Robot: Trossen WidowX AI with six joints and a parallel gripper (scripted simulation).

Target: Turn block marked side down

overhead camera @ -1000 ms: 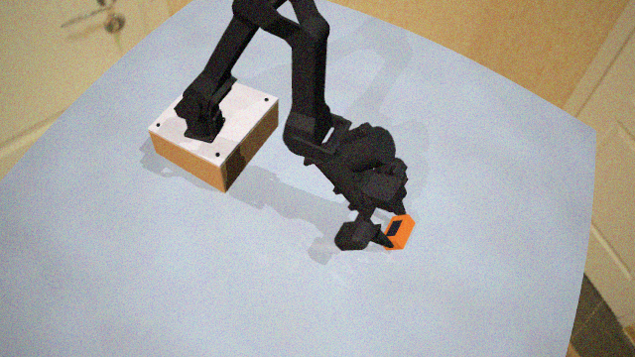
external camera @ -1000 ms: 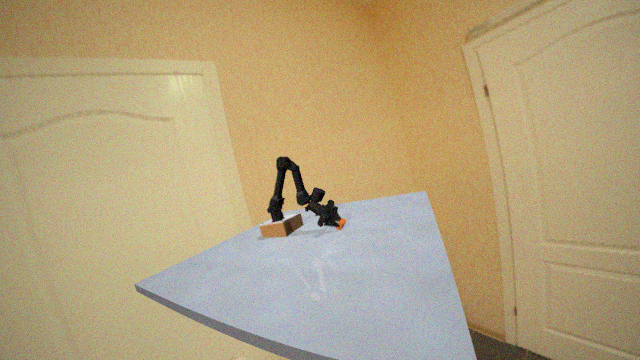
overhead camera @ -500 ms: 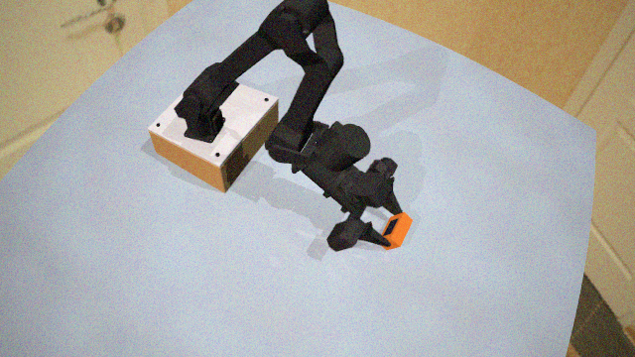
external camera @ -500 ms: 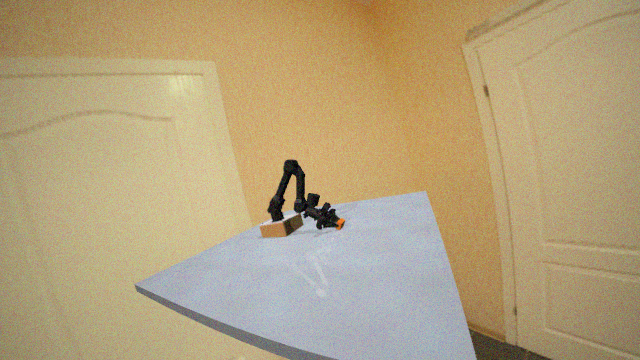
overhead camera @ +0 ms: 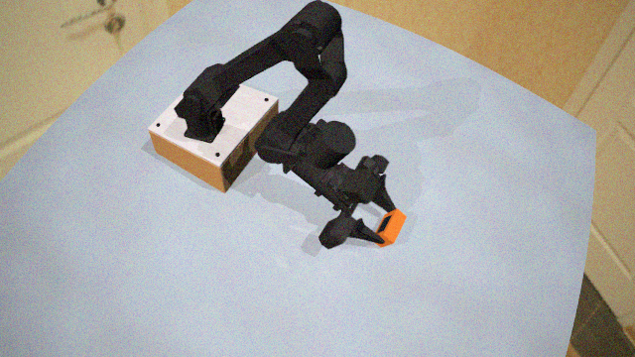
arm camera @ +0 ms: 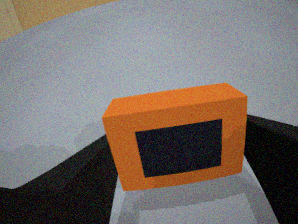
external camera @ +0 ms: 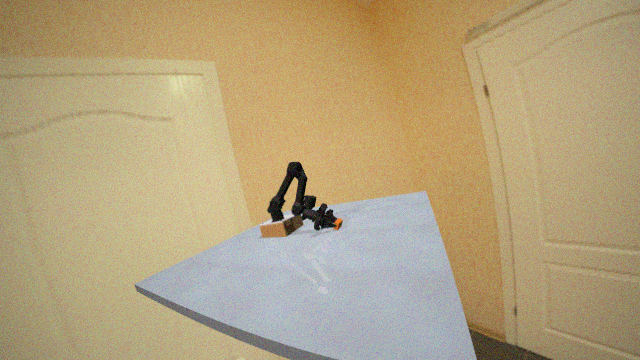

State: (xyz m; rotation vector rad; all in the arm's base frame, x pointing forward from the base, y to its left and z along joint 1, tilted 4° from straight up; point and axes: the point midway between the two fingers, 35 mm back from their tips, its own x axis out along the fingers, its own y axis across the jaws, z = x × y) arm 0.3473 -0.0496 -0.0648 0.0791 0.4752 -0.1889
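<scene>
Now: the orange block 1 cm behind my gripper tip.
</scene>
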